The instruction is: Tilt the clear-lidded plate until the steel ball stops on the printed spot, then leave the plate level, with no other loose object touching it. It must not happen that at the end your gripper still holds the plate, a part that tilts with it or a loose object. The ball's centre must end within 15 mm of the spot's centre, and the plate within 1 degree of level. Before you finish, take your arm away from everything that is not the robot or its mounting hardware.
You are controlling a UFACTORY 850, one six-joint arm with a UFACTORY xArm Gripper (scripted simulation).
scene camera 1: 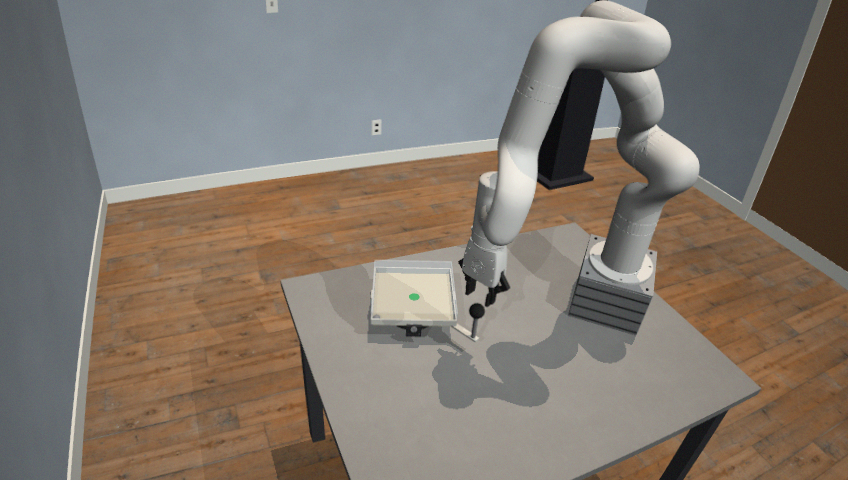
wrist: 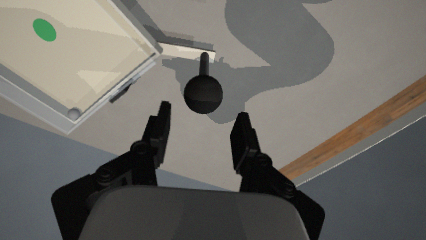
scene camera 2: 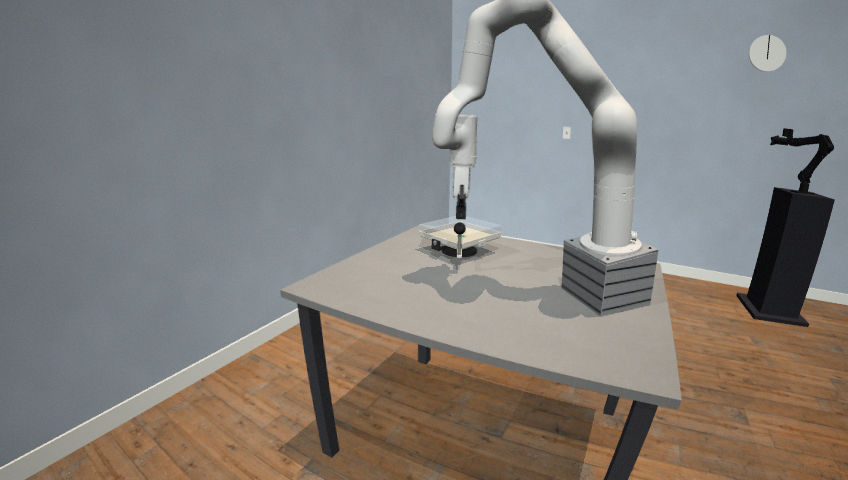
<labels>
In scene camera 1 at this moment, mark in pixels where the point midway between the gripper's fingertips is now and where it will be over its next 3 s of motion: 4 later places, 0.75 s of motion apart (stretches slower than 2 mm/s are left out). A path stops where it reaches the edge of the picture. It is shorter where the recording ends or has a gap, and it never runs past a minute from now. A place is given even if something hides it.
My gripper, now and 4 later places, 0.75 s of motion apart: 479, 298; 479, 300; 478, 305; 477, 306; 476, 311
</labels>
